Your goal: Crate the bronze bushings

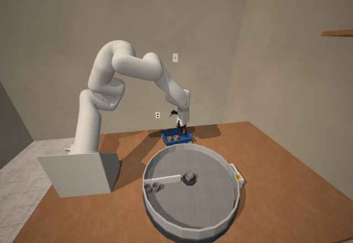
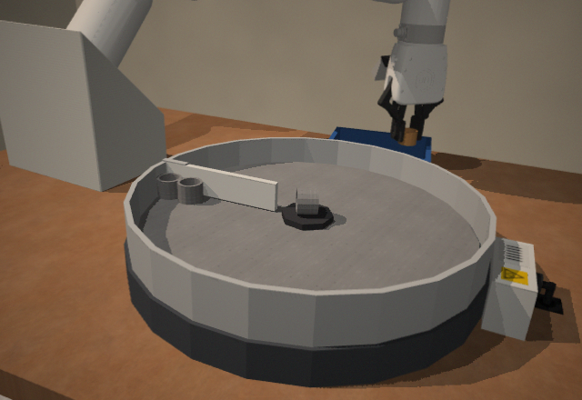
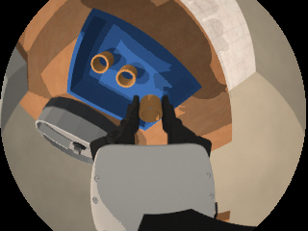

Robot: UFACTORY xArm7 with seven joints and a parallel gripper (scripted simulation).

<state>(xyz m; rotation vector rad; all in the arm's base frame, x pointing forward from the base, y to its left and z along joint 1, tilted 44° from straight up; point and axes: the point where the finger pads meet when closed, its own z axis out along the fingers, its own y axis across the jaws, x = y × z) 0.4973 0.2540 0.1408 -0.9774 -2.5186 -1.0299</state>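
The blue crate lies 50 mm behind my hand, 10 mm to the right of it and 60 mm below it. From my hand the other things lie so: turning table 30 mm behind, 380 mm to the right, 30 mm below.
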